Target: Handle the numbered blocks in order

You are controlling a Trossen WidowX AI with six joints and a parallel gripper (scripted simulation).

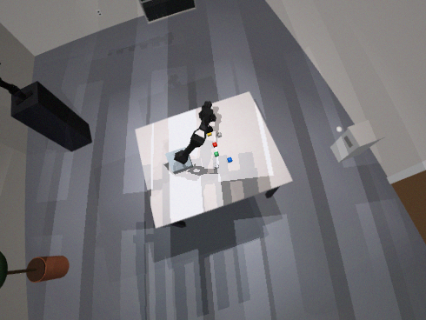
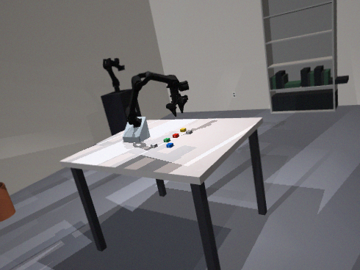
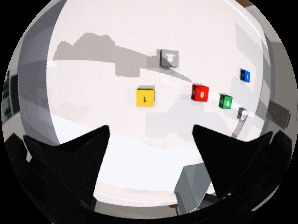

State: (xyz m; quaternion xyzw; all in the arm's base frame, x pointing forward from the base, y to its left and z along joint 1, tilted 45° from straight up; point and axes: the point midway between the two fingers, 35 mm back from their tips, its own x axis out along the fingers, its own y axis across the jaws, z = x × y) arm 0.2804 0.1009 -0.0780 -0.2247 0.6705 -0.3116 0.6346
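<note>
My gripper tip is 19 cm to the left of the green block, 12 cm above it and 2 cm past it. From my gripper tip the other things lie so: yellow block: 12 cm below, 1 cm ahead; red block: 12 cm below, 11 cm to the right, 1 cm ahead; grey block: 12 cm below, 8 cm ahead, 5 cm to the right.
</note>
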